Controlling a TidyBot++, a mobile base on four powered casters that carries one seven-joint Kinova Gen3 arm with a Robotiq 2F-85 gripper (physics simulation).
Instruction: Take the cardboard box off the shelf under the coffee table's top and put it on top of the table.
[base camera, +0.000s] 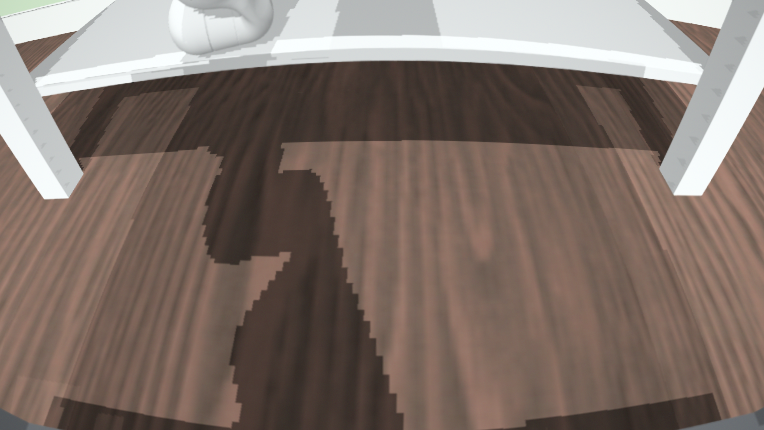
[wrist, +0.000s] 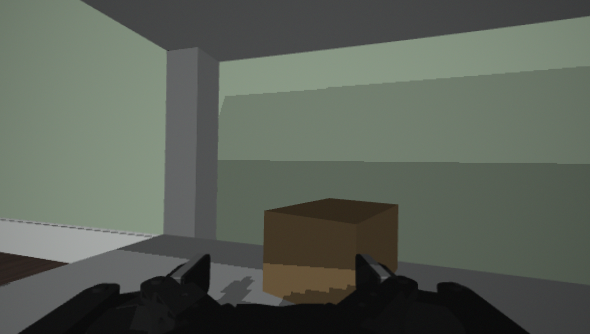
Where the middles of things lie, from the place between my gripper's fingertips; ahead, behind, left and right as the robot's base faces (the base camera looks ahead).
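Scene:
Brown cardboard box (wrist: 309, 250): my gripper 20 mm to the left of it, 80 mm short of it.

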